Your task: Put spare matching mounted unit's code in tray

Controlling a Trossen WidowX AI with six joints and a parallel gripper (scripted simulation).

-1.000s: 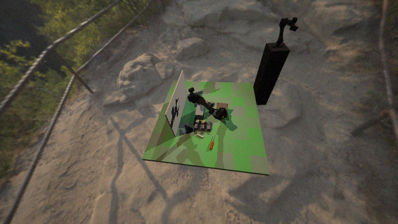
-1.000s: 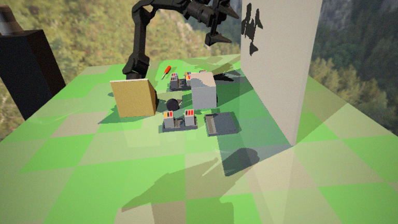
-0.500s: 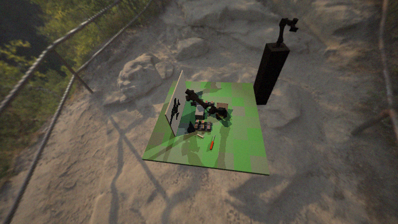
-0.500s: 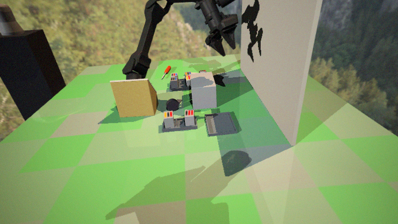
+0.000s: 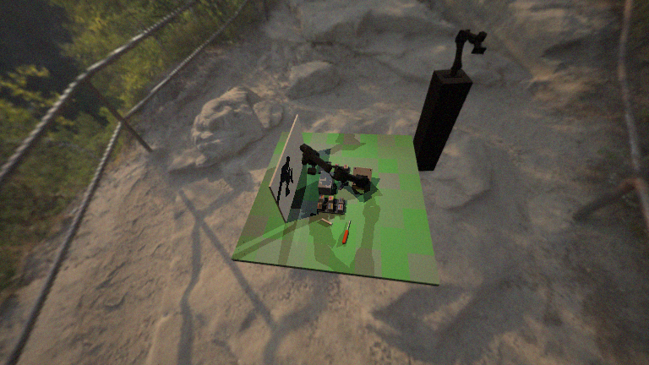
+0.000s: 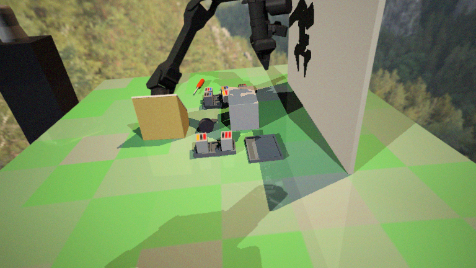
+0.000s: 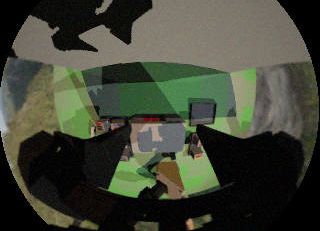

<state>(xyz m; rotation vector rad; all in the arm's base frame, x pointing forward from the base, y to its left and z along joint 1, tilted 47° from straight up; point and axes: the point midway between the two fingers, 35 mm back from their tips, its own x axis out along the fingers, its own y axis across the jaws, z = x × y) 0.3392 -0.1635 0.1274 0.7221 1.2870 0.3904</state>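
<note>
Now: the rack 21 cm behind my gripper tip, 16 cm to the right of it and 19 cm below it. Also, from my gripper tip: dark grey tray: 6 cm behind, 19 cm to the right, 19 cm below; then grey-white box: 8 cm behind, 2 cm to the left, 15 cm below; then wall panel: 17 cm ahead, 2 cm to the right, 3 cm above.
</note>
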